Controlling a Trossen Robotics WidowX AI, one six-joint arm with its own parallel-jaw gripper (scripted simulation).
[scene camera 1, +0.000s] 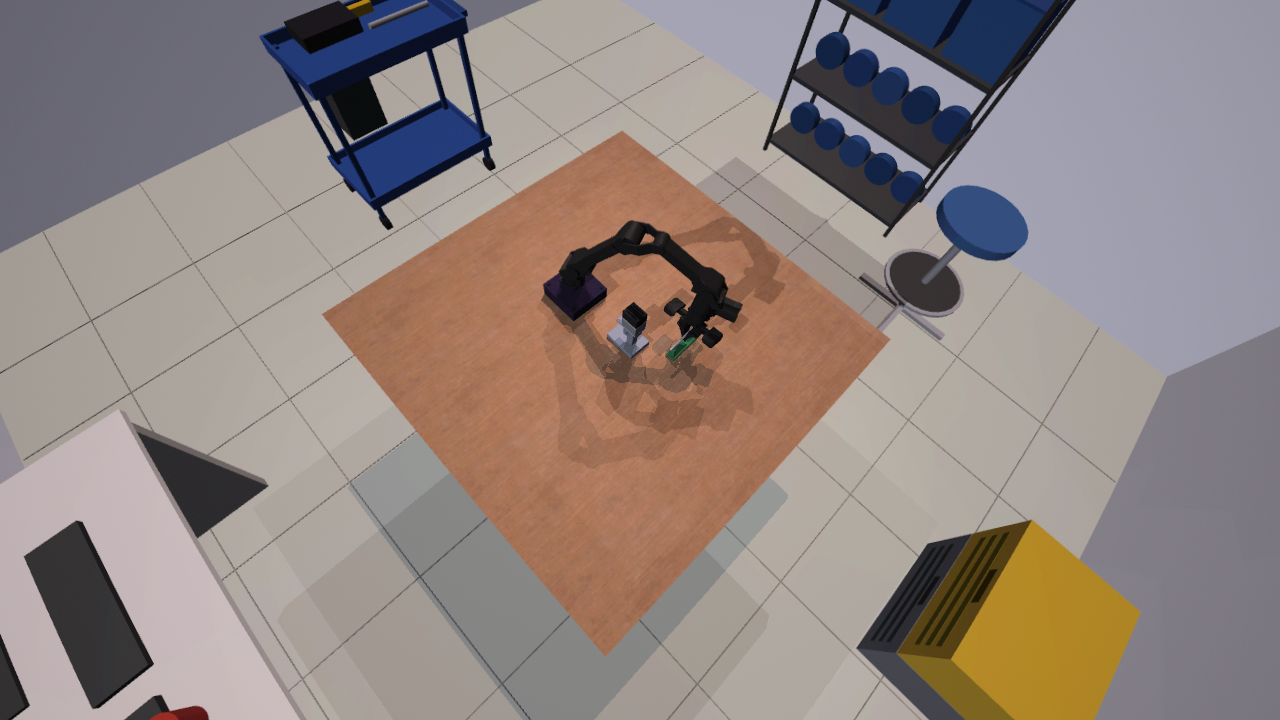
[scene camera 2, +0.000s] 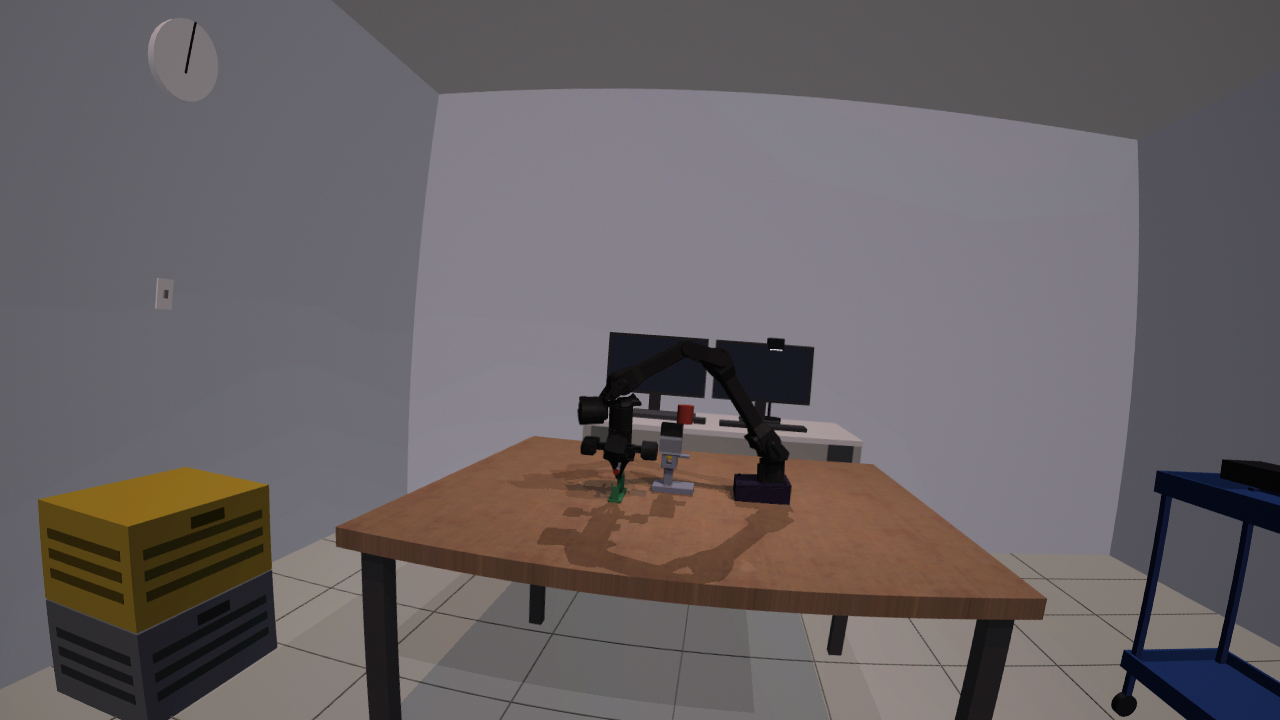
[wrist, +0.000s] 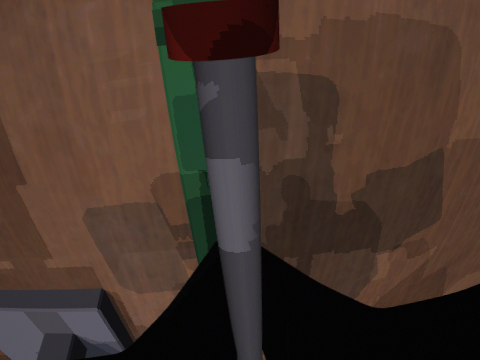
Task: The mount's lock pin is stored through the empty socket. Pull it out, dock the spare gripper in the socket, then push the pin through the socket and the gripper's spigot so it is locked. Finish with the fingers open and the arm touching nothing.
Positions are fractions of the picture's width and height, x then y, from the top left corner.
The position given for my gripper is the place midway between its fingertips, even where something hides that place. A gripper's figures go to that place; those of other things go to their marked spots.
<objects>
My gripper (scene camera 2: 0.48, 0.66) is 1.56 m from the lens. A spare gripper (scene camera 2: 0.52, 0.61): 1.61 m from the lens.
</objects>
